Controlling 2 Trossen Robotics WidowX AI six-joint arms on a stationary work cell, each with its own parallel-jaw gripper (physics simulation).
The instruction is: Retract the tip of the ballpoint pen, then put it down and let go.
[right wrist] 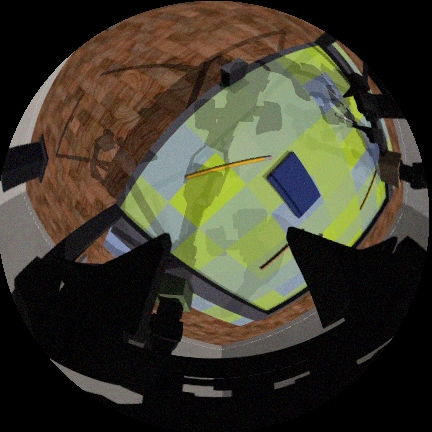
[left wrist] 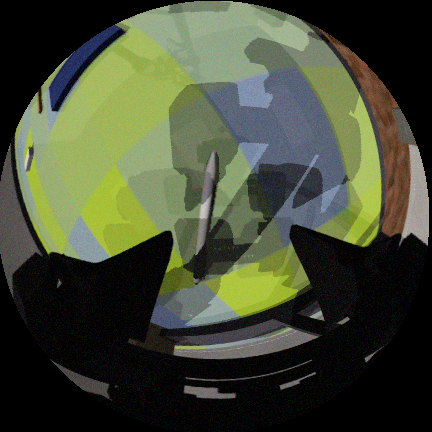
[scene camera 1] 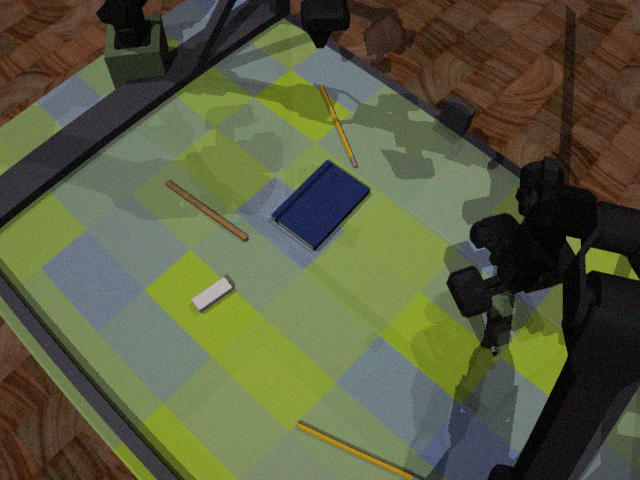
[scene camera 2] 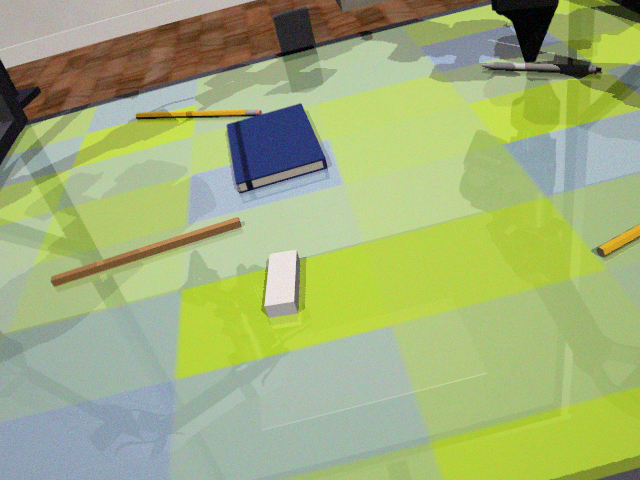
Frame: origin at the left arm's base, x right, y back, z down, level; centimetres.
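Seen in the pictures: left gripper, fingertip midpoint: [right wrist: 347, 110] [left wrist: 233, 233] [scene camera 1: 498, 300] [scene camera 2: 532, 45]; right gripper, fingertip midpoint: [right wrist: 230, 236]; right arm's base, link origin: [right wrist: 170, 302] [scene camera 1: 132, 35].
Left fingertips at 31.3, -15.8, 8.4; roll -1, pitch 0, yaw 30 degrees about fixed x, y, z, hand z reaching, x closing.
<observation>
Offsets run from my left fingertips to a thing's top centre, as dx, dy, dz.
A grey-white ballpoint pen @[-2.4, -0.5, +1.1] [scene camera 2: 540, 66] [left wrist: 205, 215] [right wrist: 343, 117] lies flat on the patchwork table top. Its tapered end points left in scene camera 2; whether the tip is out is too small to tell. My left gripper [left wrist: 233, 233] is open and empty above the pen, which shows between its fingers in the left wrist view, nearer the left-hand finger. One fingertip hangs over the pen in scene camera 2. The left arm hides most of the pen in scene camera 1. My right gripper [right wrist: 230, 236] is open and empty, away from the pen, high at the table's far side.
A blue notebook @[-3.8, -31.3, +0.8] [scene camera 1: 320, 204] [scene camera 2: 276, 144] lies mid-table, with a yellow pencil @[+10.7, -39.8, +1.3] [scene camera 1: 338, 126] [scene camera 2: 199, 114] behind it. A brown stick @[-16.8, -44.7, +1.3] [scene camera 1: 206, 210] [scene camera 2: 146, 251], a white eraser @[-26.6, -33.3, +0.8] [scene camera 1: 212, 293] [scene camera 2: 281, 281] and another yellow pencil @[-30.3, -2.0, +1.3] [scene camera 1: 356, 451] lie apart. A dark rail [scene camera 1: 62, 142] crosses at the left.
</observation>
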